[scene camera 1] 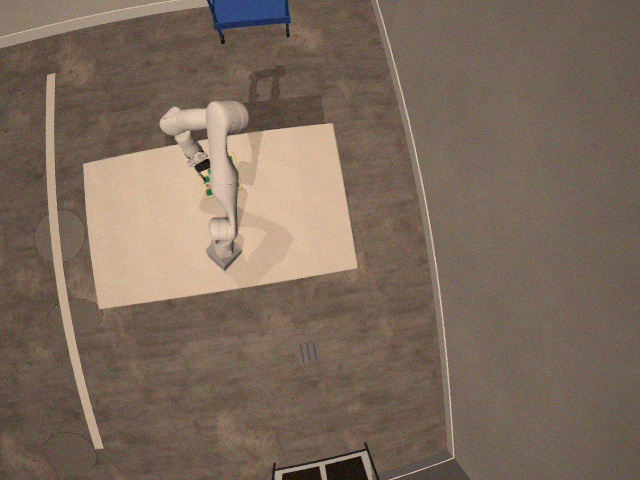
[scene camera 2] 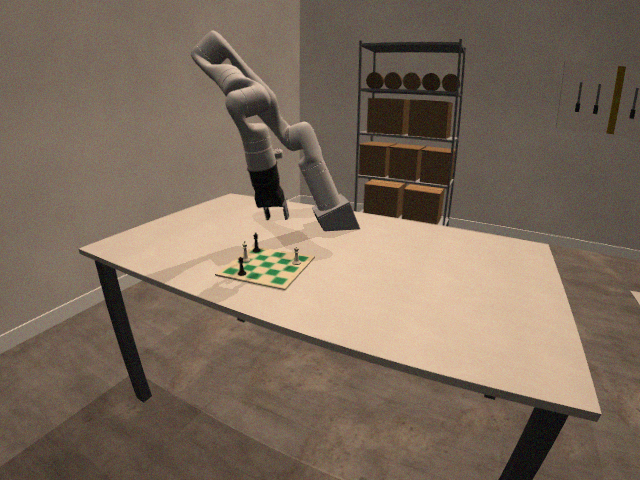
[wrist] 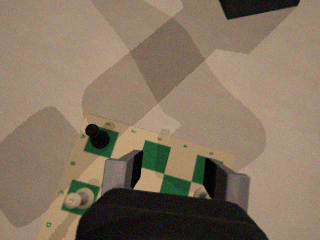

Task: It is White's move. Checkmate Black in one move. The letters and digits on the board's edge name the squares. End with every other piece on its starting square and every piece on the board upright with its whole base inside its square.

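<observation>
You'd see the gripper [scene camera 2: 277, 218] there, and it's the gripper again at [wrist: 172, 167].
</observation>
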